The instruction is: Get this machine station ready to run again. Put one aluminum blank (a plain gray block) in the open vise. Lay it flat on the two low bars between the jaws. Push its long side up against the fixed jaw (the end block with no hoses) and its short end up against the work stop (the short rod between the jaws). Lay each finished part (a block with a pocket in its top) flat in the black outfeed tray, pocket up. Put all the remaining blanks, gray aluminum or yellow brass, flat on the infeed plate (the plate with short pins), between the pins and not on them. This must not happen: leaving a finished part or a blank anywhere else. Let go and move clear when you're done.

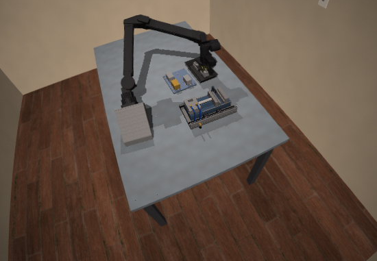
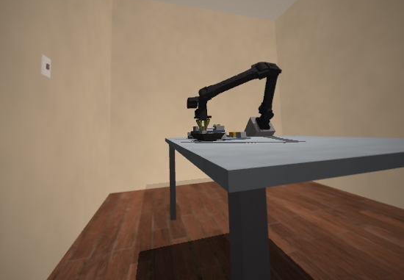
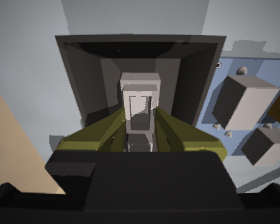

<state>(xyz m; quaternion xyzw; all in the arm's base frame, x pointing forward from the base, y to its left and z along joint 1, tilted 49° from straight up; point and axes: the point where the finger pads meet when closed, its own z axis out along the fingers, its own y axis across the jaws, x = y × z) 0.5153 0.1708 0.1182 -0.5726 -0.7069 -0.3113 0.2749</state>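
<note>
My gripper is now 210 mm past the yellow brass blank, 40 mm to the left of it and 40 mm above it. Round my hand: blue vise base 280 mm to the right, 80 mm behind, 20 mm below.
</note>
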